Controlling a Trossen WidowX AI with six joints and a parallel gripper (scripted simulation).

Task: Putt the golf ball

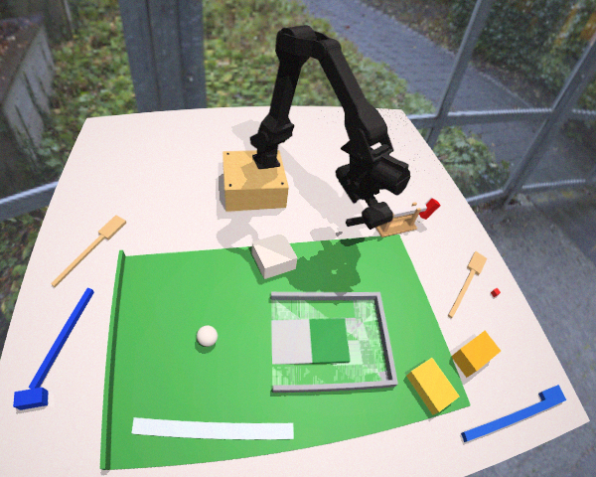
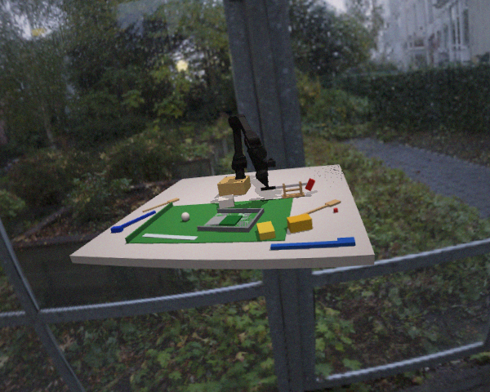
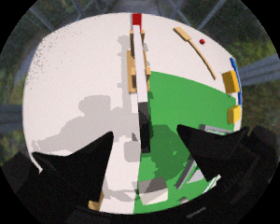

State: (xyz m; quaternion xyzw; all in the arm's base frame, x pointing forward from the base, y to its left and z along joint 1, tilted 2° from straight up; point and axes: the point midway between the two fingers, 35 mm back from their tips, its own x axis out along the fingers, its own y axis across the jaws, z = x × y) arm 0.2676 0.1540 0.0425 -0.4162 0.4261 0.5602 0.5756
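Now: gripper tip 10 mm short of the white block, 230 mm to the left of it and 60 mm above it. The rest, counted from my gripper tip: wooden stand (130 mm to the left, 50 mm below); red putter (110 mm to the left, 20 mm below); grey frame (250 mm ahead, 170 mm to the right, 70 mm below).
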